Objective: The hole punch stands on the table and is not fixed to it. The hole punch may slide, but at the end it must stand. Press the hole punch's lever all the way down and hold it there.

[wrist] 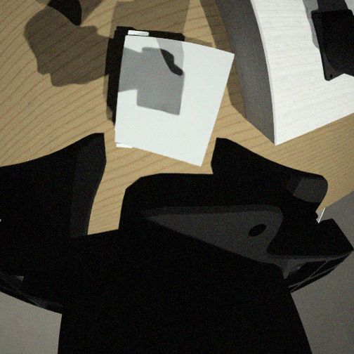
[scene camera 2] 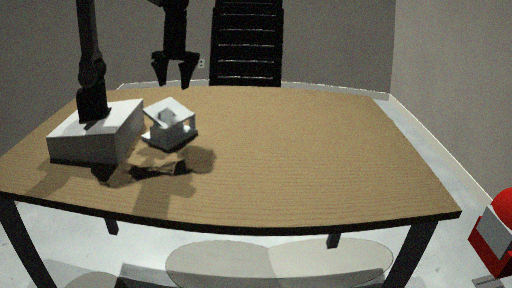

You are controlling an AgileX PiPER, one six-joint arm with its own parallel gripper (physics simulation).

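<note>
The hole punch point(scene camera 2: 167, 136) stands upright on the table, close beside the white block that carries the arm. Its flat white lever point(scene camera 2: 179, 107) point(wrist: 200, 95) is raised and tilted, with a gap between it and the base. In the wrist view the lever hides most of the body; dark edges of the base show at its top and left. My gripper point(scene camera 2: 173, 87) point(wrist: 159, 148) is open, its two black fingers wide apart with nothing between them. It hangs above the hole punch, fingertips pointing down, apart from the lever. A shadow lies on the lever.
The white block point(scene camera 2: 82, 147) point(wrist: 295, 85) with the arm's base stands left of the hole punch in the scene view. The wooden table point(scene camera 2: 300, 165) has a dark front edge. A black slatted object point(scene camera 2: 246, 52) stands behind the table. A red object point(scene camera 2: 482, 242) stands at the far right, off the table.
</note>
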